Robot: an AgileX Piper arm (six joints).
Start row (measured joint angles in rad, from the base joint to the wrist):
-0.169, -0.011, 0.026, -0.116, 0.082, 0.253
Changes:
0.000, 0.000, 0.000, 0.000, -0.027, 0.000
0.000, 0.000, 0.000, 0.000, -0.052, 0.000
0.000, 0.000, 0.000, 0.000, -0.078, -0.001
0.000, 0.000, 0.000, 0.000, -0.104, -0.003
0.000, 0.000, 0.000, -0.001, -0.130, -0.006
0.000, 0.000, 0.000, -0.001, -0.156, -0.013
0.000, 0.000, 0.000, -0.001, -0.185, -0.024
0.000, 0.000, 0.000, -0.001, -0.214, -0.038
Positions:
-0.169, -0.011, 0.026, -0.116, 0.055, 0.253
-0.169, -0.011, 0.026, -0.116, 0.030, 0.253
-0.169, -0.011, 0.026, -0.116, 0.004, 0.252
-0.169, -0.011, 0.026, -0.116, -0.022, 0.250
-0.169, -0.011, 0.026, -0.117, -0.048, 0.247
-0.169, -0.011, 0.026, -0.117, -0.074, 0.240
-0.169, -0.011, 0.026, -0.117, -0.103, 0.229
-0.169, -0.011, 0.026, -0.117, -0.132, 0.215

